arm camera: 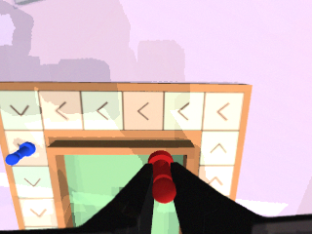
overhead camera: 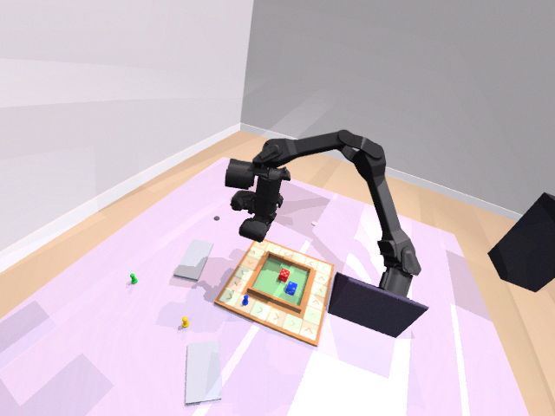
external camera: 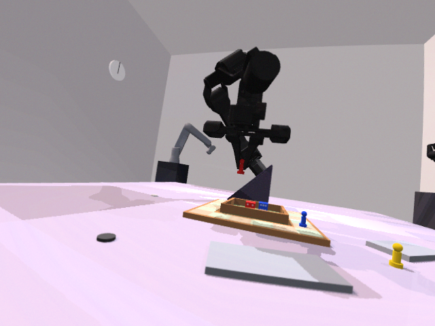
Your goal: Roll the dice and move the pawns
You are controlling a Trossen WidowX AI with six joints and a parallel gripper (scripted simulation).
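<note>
Right now the blue pawn is 140 mm to the left of my gripper tip, 90 mm below it and 40 mm behind it. From my gripper tip the other things lie so: green tray (110 mm below, 100 mm behind, 30 mm to the left); black disc (220 mm ahead, 120 mm to the right, 120 mm below); red pawn (10 mm above).
</note>
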